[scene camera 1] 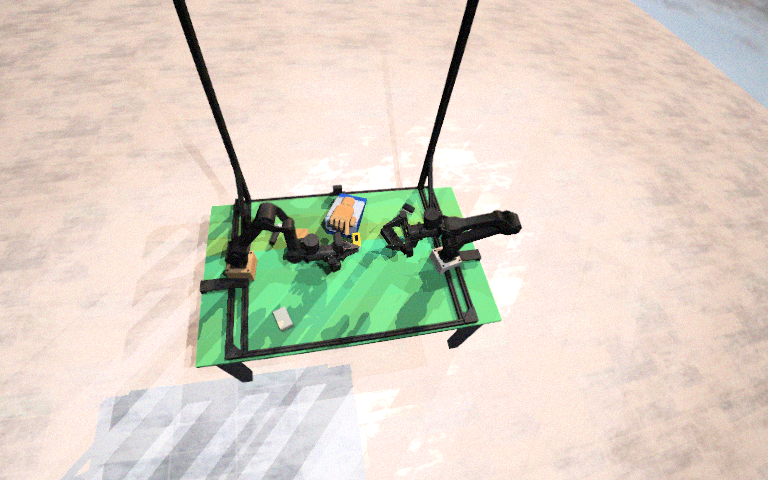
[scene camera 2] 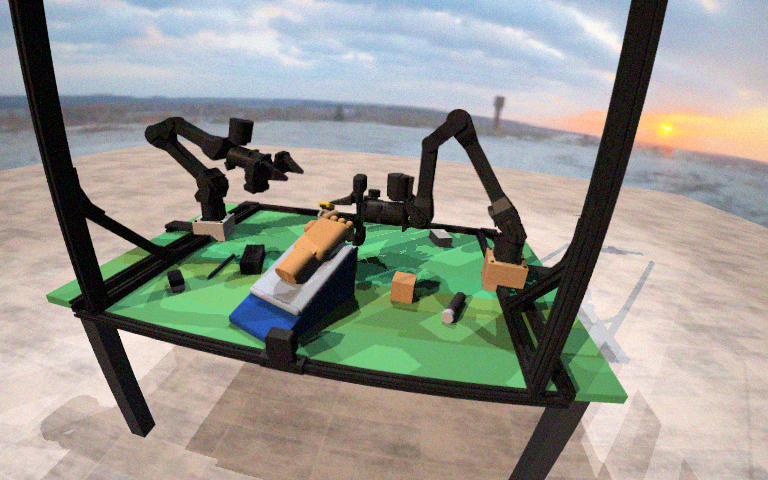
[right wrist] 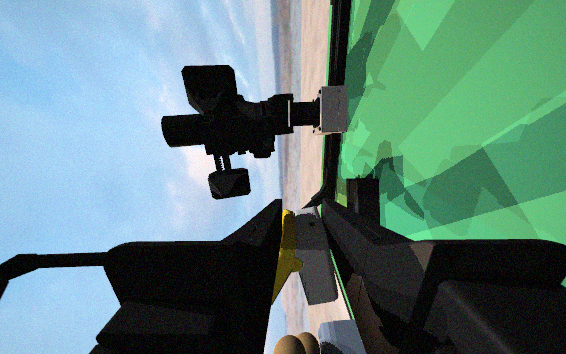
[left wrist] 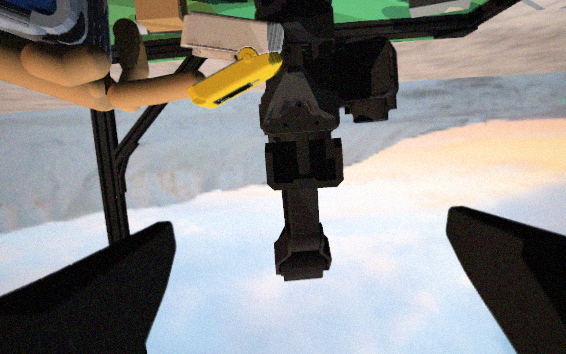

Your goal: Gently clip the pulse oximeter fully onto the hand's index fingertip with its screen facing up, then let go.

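Where they show: left gripper, fingertip midpoint: [scene camera 1: 384,236] [scene camera 2: 295,175] [right wrist: 217,158] [left wrist: 311,227]; right gripper, fingertip midpoint: [scene camera 1: 358,248] [scene camera 2: 328,207] [right wrist: 302,205] [left wrist: 290,44]; left arm's base, link origin: [scene camera 1: 447,255] [scene camera 2: 213,217] [right wrist: 316,113]; right arm's base, link origin: [scene camera 1: 239,261] [scene camera 2: 506,257].
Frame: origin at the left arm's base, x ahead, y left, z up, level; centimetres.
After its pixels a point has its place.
Note:
The pulse oximeter [scene camera 1: 356,238] @[x 37.3, y -15.2, z 10.6 cm] [scene camera 2: 325,204] @[x 37.2, y -17.5, z 11.0 cm] [left wrist: 235,82] @[x 35.9, y -14.5, z 10.3 cm] [right wrist: 287,240] @[x 39.3, y -12.9, z 9.3 cm] has a yellow upper shell with a dark screen facing up and a grey lower shell; its jaws are spread towards the hand. My right gripper [scene camera 1: 357,248] @[x 37.5, y -11.7, z 8.3 cm] [right wrist: 302,205] @[x 37.5, y -11.7, z 8.3 cm] is shut on its far end from the hand. The tan hand [scene camera 1: 342,213] @[x 38.3, y -29.5, z 9.7 cm] [scene camera 2: 322,240] @[x 38.1, y -33.8, z 8.2 cm] lies with fingers pointing towards it. In the left wrist view an extended finger [left wrist: 160,90] has its tip at the mouth of the jaws; how deep it reaches is unclear. My left gripper [scene camera 1: 394,240] @[x 28.4, y -9.1, z 16.2 cm] [scene camera 2: 294,174] @[x 28.4, y -9.1, z 16.2 cm] is open and empty, apart from both.
The hand rests on a blue wedge [scene camera 2: 249,316] @[x 25.0, y -45.3, z -3.3 cm] with a pale pad. An orange block [scene camera 2: 403,287] @[x 55.9, y -34.9, z -1.9 cm] and a dark cylinder [scene camera 2: 456,305] @[x 67.1, y -39.5, z -3.5 cm] lie right of it in scene camera 2, a black box [scene camera 2: 252,259] @[x 19.3, y -22.9, z -2.5 cm] and pen [scene camera 2: 220,266] @[x 10.3, y -22.4, z -5.2 cm] left. A pale box [scene camera 1: 282,318] @[x 73.7, y 1.9, z -2.9 cm] [scene camera 2: 440,237] @[x 72.5, y -2.0, z -2.9 cm] lies farther away.

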